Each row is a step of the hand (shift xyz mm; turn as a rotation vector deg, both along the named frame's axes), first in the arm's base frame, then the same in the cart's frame.
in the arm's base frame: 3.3 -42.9 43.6 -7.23 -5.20 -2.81
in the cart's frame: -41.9 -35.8 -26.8 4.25 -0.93 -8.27
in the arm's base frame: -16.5 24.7 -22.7 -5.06 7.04 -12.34
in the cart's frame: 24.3 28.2 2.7 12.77 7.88 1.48
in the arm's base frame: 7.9 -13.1 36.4 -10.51 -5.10 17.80
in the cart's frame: -36.7 -13.1 -6.3 -15.44 2.08 -14.51
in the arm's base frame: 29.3 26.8 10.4 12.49 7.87 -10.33
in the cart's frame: -16.4 8.6 36.6 7.64 -0.26 16.32
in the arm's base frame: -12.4 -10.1 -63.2 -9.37 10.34 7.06
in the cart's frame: 64.7 -6.1 -4.8 -5.66 14.08 -3.78
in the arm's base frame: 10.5 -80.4 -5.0 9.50 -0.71 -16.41
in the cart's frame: 6.0 -74.6 -31.6 14.47 -6.46 10.44
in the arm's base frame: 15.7 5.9 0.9 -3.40 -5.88 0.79
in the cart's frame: -3.9 -2.9 16.1 0.05 -3.25 -6.01
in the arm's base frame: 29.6 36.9 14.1 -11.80 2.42 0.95
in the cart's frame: -20.5 17.3 41.4 1.08 8.17 -8.84
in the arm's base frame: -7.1 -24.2 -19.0 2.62 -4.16 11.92
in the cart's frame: 20.8 -18.3 -15.1 -12.03 -4.19 -1.98
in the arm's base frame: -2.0 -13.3 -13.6 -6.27 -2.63 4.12
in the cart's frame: 14.2 -11.2 -6.2 -2.84 1.20 -7.33
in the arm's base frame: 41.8 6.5 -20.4 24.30 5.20 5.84
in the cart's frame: 12.4 -17.0 42.0 -10.27 -7.62 22.09
